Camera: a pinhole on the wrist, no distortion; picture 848 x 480 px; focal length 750.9 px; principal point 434.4 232.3 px. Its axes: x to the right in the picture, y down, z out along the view. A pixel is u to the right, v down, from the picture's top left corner.
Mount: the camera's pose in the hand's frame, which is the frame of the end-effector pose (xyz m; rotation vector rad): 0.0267 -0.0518 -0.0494 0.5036 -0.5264 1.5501
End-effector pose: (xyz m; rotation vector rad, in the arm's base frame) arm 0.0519 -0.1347 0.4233 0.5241 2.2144 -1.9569
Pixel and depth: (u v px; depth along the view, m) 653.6 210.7 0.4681
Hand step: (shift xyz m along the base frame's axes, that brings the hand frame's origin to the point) -0.1609 -0.4137 0.1430
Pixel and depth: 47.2 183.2 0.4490
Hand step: -0.2581 -0.2003 0.4279
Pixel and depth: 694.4 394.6 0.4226
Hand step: -0.0481 -0.3957 0.1527
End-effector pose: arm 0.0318 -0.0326 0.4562 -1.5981 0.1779 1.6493
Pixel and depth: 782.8 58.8 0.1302
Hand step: -0.0122 0.1337 0.0039
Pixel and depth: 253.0 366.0 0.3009
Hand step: 0.0689 0.2708 0.1727
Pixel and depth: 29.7 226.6 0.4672
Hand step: 0.2086 0.4733 0.2221
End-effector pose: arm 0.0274 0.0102 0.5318 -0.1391 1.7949 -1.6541
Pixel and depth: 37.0 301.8 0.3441
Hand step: -0.0880 -0.1710 0.3754
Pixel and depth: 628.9 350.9 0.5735
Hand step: 0.2166 -0.4325 0.3106
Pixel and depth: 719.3 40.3 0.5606
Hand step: 0.0837 -0.5668 0.1581
